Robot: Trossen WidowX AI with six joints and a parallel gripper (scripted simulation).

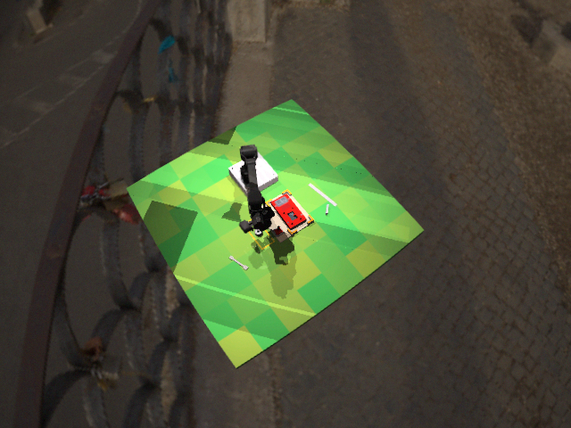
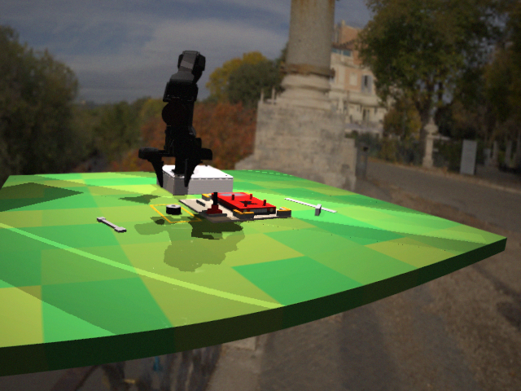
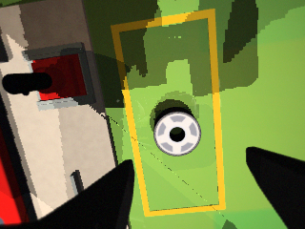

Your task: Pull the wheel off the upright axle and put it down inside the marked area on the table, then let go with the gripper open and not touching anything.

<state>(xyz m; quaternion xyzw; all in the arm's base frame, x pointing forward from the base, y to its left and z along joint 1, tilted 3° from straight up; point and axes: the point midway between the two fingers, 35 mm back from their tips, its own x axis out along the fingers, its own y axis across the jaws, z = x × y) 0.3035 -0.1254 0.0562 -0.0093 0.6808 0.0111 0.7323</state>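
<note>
Right now the wheel is 6 cm below my gripper tip. Also, from my gripper tip: long tool 1 cm behind, 44 cm to the left, 7 cm below.
</note>
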